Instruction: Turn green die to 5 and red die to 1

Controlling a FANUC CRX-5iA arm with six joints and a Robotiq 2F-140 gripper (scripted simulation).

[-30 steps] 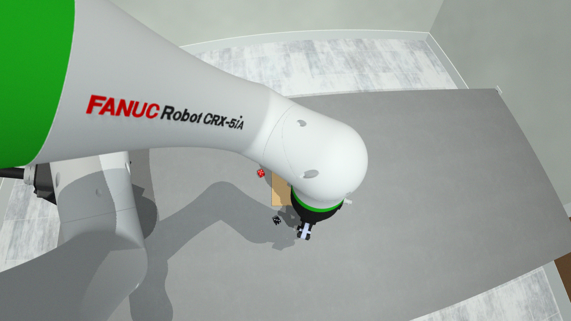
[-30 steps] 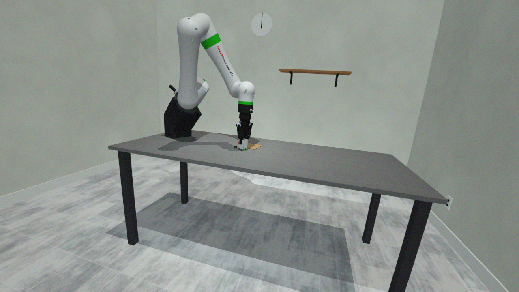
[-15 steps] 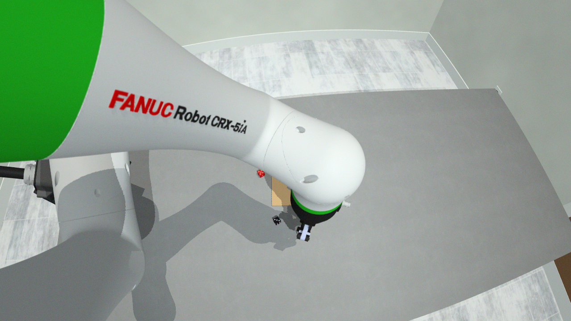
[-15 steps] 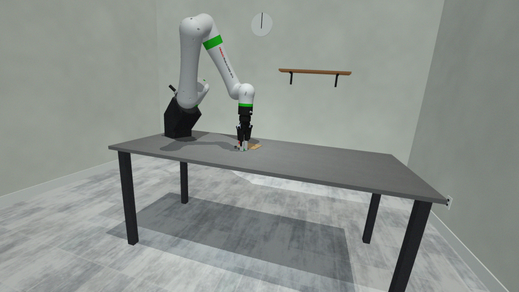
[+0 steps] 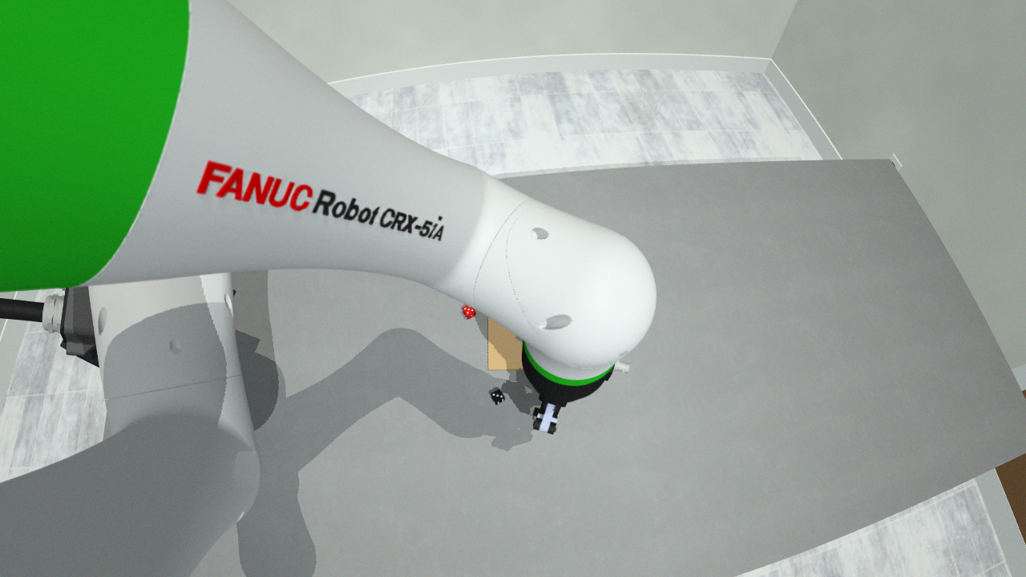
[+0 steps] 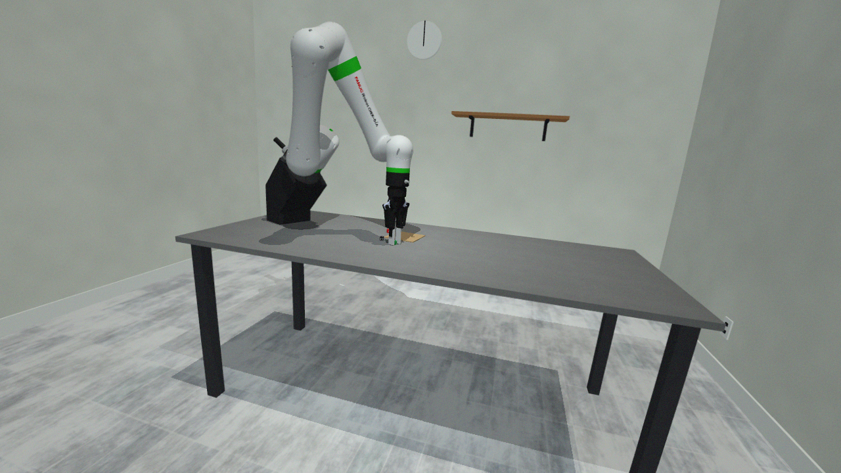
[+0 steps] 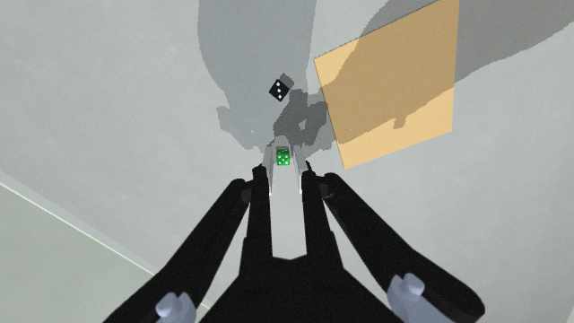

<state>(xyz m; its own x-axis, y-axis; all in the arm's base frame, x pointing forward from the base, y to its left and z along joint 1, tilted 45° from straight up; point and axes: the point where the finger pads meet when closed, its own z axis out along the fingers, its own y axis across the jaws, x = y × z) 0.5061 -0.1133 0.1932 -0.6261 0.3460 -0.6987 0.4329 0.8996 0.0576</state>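
Right now the green die is 30 mm below my hand. The rest, counted from my hand: red die: 70 mm behind, 190 mm to the left, 30 mm below; tan mat: 20 mm ahead, 140 mm to the left, 30 mm below; black die: 60 mm behind, 40 mm to the left, 30 mm below.
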